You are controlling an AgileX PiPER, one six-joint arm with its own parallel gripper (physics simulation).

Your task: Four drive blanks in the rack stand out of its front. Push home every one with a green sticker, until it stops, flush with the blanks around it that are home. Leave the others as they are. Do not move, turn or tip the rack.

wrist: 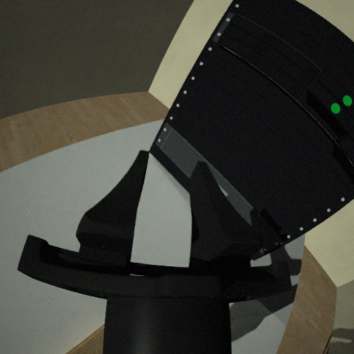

Observation:
In view: my gripper (170, 165) and a rack (276, 165).

